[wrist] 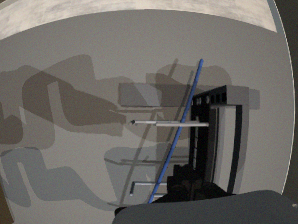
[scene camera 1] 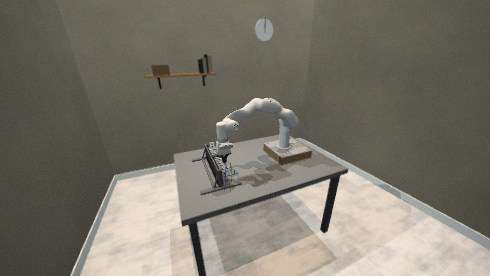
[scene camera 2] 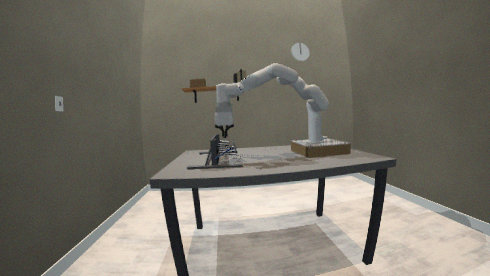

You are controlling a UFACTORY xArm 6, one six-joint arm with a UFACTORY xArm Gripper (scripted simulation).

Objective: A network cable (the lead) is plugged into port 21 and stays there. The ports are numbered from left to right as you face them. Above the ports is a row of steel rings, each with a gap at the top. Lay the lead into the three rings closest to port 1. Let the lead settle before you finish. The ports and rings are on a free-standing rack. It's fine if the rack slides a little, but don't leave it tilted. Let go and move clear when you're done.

Labels:
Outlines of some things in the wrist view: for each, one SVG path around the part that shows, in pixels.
The gripper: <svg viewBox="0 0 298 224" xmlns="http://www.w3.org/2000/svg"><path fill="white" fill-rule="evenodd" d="M112 224L298 224L298 203L272 190L258 190L237 195L227 193L213 182L204 182L190 164L185 164L184 166L177 164L174 165L173 176L167 177L166 195L151 203L119 207L115 210L115 218Z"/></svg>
A dark free-standing rack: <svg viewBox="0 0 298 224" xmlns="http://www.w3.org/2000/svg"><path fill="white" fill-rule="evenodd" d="M129 195L133 196L135 184L156 185L156 182L133 181ZM129 122L130 126L134 123L155 124L156 126L191 126L188 164L194 168L204 182L211 181L219 185L225 135L226 108L236 108L234 148L227 192L239 194L247 151L249 105L250 109L260 109L260 91L249 90L249 87L224 85L218 88L196 85L190 104L191 121L132 120ZM121 106L186 107L192 85L121 84Z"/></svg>

